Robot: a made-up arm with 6 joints.
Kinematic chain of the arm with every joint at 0, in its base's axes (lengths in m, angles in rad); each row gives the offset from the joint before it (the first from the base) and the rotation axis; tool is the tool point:
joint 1: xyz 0 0 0.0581 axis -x
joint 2: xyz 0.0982 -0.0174 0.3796 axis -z
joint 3: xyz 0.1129 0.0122 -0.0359 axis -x
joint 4: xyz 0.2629 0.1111 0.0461 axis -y
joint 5: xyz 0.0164 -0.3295 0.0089 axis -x
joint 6: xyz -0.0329 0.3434 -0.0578 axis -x
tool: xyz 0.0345 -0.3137 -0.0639
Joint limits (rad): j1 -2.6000..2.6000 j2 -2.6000..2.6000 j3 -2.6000..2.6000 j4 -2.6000..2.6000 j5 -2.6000..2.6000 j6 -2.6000..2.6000
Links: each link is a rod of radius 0.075 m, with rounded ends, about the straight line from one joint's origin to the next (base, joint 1, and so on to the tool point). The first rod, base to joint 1, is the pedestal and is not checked.
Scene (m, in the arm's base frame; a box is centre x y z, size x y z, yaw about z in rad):
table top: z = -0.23
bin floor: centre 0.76 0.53 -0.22 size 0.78 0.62 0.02 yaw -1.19
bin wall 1: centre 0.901 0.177 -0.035 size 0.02 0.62 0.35 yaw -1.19
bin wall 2: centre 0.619 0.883 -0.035 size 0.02 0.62 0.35 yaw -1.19
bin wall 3: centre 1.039 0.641 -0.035 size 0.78 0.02 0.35 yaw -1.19
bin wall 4: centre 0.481 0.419 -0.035 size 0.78 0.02 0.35 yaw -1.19
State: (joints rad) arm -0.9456 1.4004 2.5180 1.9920 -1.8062 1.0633
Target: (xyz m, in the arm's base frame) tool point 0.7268 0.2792 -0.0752
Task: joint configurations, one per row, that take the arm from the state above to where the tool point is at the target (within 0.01 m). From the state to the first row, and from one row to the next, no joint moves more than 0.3 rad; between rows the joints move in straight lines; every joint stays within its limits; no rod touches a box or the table.
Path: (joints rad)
1: -0.8195 1.3176 2.4565 1.7714 -1.9054 0.7674
2: -0.6934 1.2349 2.3949 1.5508 -2.0046 0.4716
3: -0.5672 1.1521 2.3334 1.3302 -2.1039 0.1757
4: -0.4411 1.0694 2.2718 1.1097 -2.2031 -0.1201
5: -0.3150 0.9866 2.2103 0.8891 -2.3023 -0.4160
6: -0.1889 0.9038 2.1488 0.6685 -2.4016 -0.7118
7: -0.0628 0.8211 2.0872 0.4479 -2.5008 -1.0077
8: 0.0633 0.7383 2.0257 0.2273 -2.6000 -1.3035
9: 0.3063 0.6336 2.3128 0.1282 -2.6000 -1.3783
10: 0.5493 0.5289 2.6000 0.0290 -2.6000 -1.4531

